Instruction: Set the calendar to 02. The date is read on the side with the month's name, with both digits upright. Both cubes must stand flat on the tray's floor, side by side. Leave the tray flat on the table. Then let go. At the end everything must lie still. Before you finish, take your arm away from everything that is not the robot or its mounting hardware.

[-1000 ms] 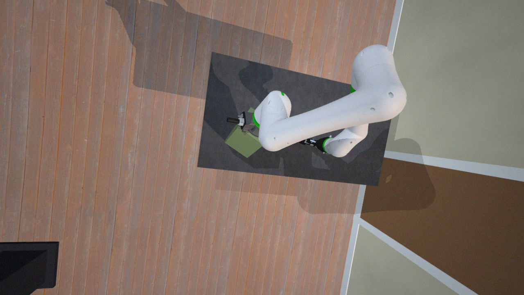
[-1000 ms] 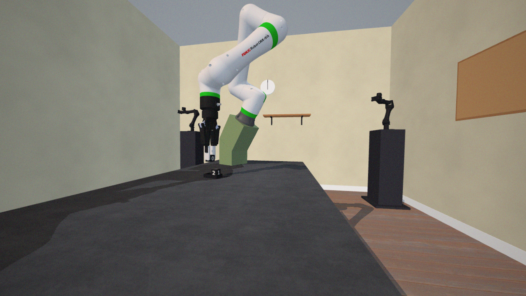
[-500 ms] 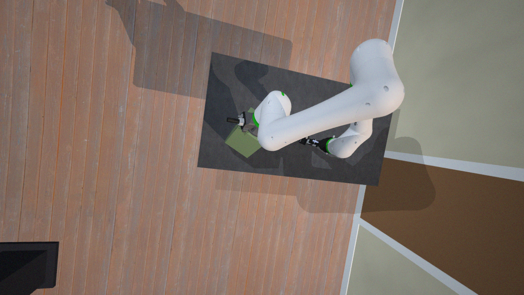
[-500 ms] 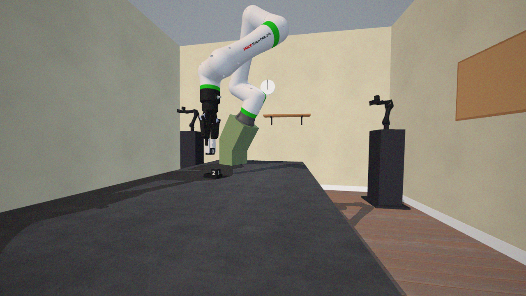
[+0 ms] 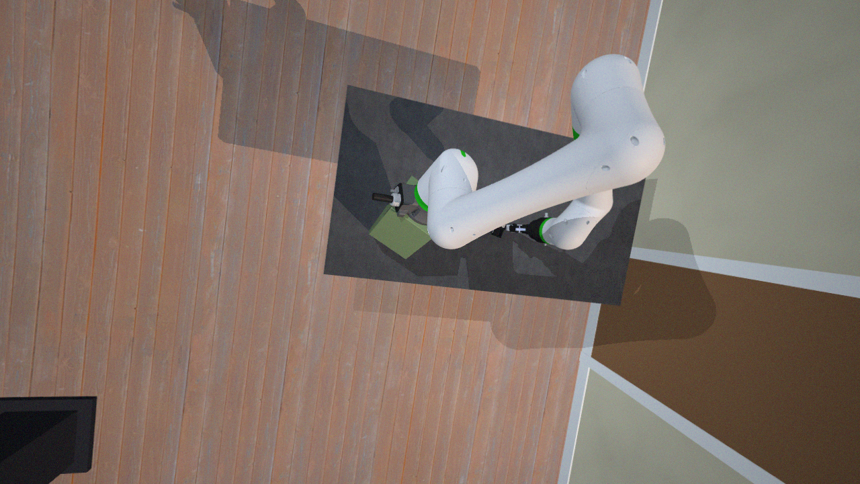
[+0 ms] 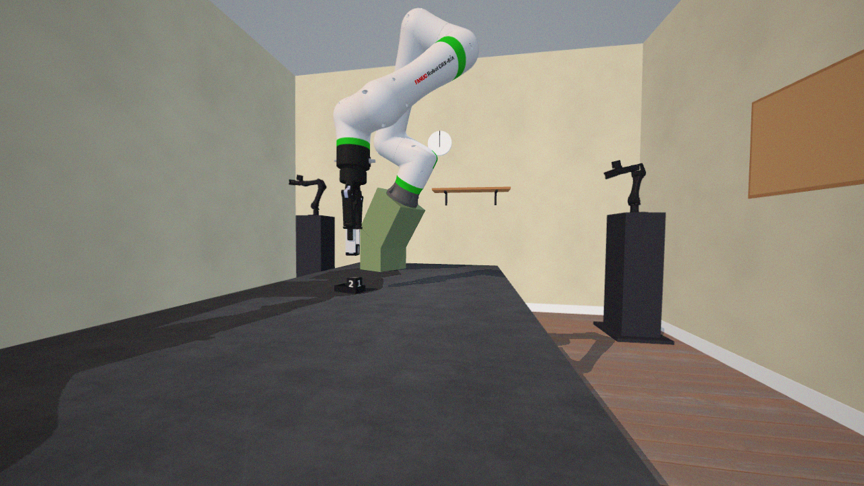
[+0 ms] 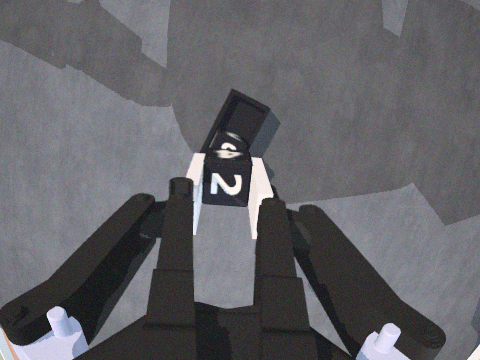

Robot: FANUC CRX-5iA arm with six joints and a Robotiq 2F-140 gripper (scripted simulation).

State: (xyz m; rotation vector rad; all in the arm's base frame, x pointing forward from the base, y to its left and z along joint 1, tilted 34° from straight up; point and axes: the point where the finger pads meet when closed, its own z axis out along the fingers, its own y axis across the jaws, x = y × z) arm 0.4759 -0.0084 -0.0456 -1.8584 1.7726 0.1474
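Now: the black tray 10 mm behind my hand, 10 mm to the right of it and 140 mm below it. The rest, counted from my hand: black number cube 30 mm below.
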